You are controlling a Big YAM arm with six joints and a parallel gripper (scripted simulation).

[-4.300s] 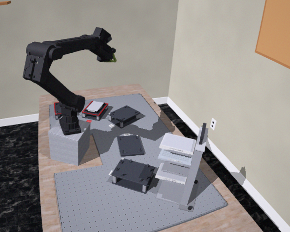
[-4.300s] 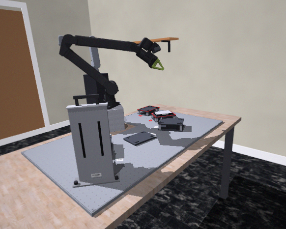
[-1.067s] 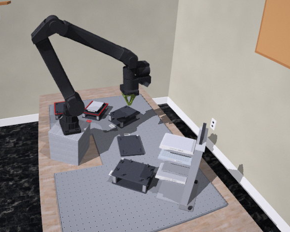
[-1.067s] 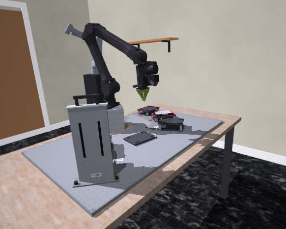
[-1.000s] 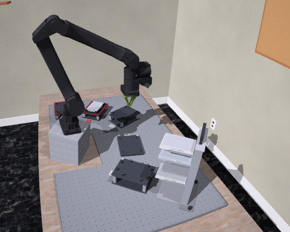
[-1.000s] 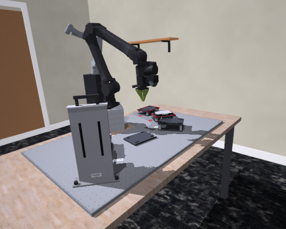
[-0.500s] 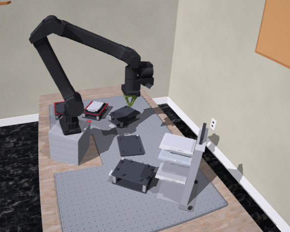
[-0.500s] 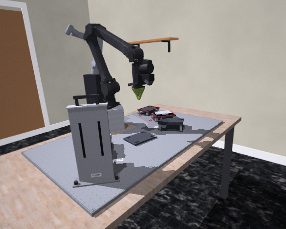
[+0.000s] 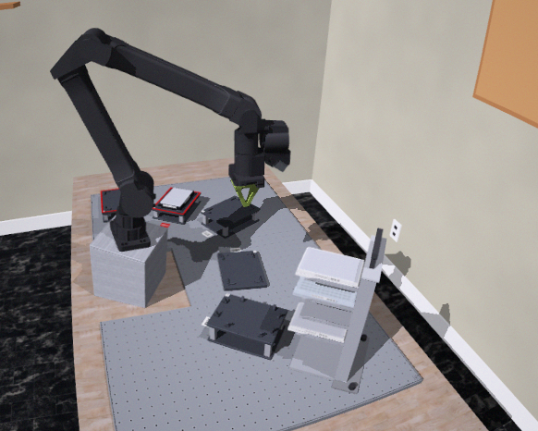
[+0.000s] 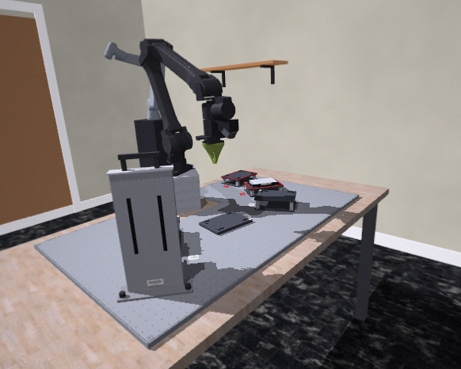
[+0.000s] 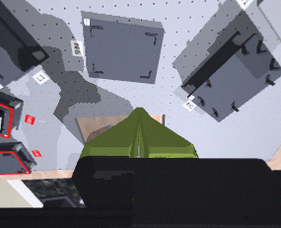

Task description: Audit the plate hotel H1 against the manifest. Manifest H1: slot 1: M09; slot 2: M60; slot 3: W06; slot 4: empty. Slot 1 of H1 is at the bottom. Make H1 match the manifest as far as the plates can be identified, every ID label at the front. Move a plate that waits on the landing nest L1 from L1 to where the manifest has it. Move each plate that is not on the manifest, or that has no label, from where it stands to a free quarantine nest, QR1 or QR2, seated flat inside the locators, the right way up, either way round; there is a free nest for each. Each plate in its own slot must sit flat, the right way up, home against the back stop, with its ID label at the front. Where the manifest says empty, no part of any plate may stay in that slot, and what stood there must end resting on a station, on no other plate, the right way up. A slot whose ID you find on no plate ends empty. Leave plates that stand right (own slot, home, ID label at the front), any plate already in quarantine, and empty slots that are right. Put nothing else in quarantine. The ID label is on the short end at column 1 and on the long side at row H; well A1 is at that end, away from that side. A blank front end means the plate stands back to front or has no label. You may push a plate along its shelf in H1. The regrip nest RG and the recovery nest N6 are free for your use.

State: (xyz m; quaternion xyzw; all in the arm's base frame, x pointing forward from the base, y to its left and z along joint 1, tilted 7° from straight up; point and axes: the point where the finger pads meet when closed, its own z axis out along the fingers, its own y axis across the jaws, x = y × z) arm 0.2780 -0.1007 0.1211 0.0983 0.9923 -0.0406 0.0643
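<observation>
My gripper is now 2 cm short of the clear plate, 33 cm to the left of it and 3 cm above it. From my hand the other things lie so: hotel back panel (8 cm ahead, 39 cm to the right, 9 cm below); then h1 tag (6 cm ahead, 22 cm to the right, 25 cm below).
</observation>
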